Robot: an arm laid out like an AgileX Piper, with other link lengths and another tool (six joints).
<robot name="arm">
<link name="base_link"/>
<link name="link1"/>
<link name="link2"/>
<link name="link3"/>
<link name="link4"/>
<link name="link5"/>
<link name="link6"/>
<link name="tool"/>
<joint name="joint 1" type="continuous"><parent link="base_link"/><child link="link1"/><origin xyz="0 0 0.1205" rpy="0 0 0"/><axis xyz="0 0 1"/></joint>
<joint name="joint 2" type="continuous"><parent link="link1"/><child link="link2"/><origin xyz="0 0 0" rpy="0 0 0"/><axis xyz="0 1 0"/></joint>
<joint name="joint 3" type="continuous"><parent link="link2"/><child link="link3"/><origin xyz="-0.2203 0 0.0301" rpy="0 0 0"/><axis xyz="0 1 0"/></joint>
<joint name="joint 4" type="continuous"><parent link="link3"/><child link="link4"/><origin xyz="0.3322 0 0.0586" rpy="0 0 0"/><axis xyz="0.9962 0 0.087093"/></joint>
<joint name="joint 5" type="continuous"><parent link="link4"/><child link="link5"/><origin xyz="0 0 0" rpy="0 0 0"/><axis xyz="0 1 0"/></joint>
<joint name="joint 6" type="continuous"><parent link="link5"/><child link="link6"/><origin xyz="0.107 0 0.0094" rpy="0 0 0"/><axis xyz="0.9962 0 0.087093"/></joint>
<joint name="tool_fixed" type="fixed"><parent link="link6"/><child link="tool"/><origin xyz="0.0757 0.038 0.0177" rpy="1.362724 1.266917 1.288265"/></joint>
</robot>
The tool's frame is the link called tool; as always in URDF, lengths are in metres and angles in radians. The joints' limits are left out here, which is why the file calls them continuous.
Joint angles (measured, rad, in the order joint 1, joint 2, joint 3, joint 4, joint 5, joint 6), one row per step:
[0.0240, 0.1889, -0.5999, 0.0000, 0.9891, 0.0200]
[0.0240, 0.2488, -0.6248, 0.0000, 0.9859, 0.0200]
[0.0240, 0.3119, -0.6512, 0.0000, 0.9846, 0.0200]
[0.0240, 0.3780, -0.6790, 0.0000, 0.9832, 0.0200]
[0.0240, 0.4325, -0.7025, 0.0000, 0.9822, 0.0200]
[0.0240, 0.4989, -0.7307, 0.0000, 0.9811, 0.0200]
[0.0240, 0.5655, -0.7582, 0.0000, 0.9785, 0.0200]
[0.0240, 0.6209, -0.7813, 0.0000, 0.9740, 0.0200]
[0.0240, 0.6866, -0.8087, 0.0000, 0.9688, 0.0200]
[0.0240, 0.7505, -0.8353, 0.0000, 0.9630, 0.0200]
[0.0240, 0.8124, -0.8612, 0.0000, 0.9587, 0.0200]
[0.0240, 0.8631, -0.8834, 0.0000, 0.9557, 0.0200]
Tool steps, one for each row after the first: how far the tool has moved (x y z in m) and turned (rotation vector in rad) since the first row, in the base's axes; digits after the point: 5 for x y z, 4 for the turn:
[0.00846, 0.00020, -0.00277, -0.0008, 0.0318, 0.0000]
[0.01741, 0.00042, -0.00642, -0.0016, 0.0672, 0.0000]
[0.02699, 0.00065, -0.01070, -0.0025, 0.1041, 0.0000]
[0.03500, 0.00084, -0.01442, -0.0032, 0.1341, 0.0000]
[0.04491, 0.00108, -0.01972, -0.0041, 0.1712, 0.0000]
[0.05516, 0.00132, -0.02582, -0.0050, 0.2076, 0.0000]
[0.06401, 0.00154, -0.03095, -0.0057, 0.2354, 0.0000]
[0.07455, 0.00179, -0.03771, -0.0064, 0.2685, 0.0000]
[0.08492, 0.00204, -0.04489, -0.0072, 0.3000, 0.0000]
[0.09478, 0.00228, -0.05263, -0.0080, 0.3317, 0.0000]
[0.10281, 0.00247, -0.05907, -0.0086, 0.3572, 0.0000]

